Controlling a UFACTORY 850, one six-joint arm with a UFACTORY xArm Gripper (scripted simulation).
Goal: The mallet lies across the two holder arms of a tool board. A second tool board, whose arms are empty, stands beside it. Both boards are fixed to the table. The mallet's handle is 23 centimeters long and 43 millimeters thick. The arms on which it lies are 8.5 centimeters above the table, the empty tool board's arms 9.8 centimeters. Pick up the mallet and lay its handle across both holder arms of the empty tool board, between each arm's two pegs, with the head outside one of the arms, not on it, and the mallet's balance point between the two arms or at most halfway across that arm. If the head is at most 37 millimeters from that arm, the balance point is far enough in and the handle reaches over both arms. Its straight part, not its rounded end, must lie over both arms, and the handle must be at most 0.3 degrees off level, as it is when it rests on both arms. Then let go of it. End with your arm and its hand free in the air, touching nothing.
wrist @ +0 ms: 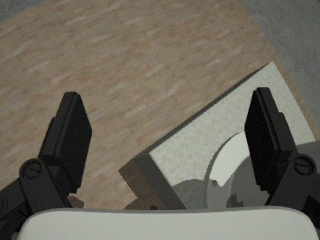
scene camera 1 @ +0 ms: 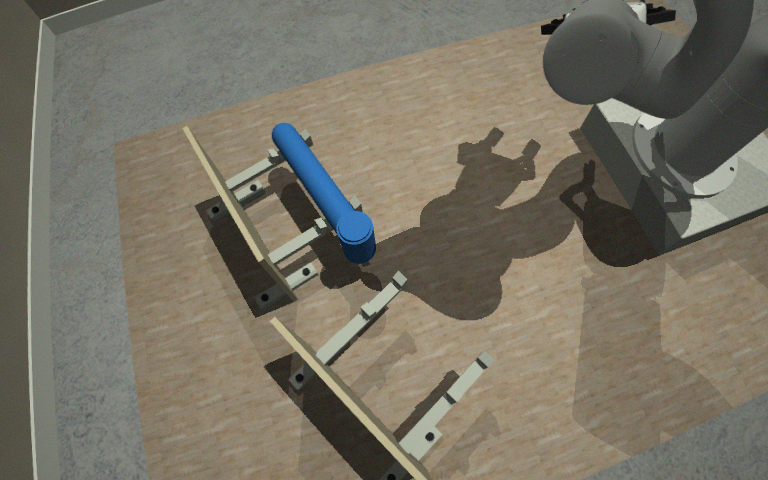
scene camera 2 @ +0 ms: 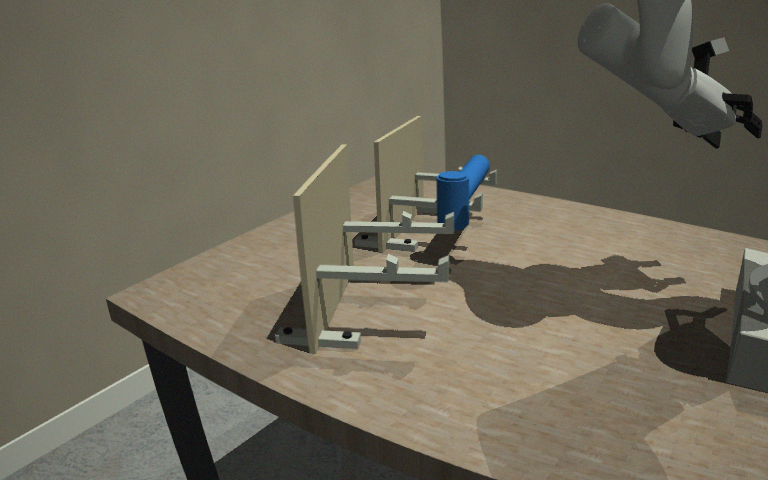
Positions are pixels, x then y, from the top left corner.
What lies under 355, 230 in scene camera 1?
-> A blue mallet.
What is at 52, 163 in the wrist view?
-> My gripper.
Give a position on a tool board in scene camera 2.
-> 324, 228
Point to a tool board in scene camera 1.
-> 231, 202
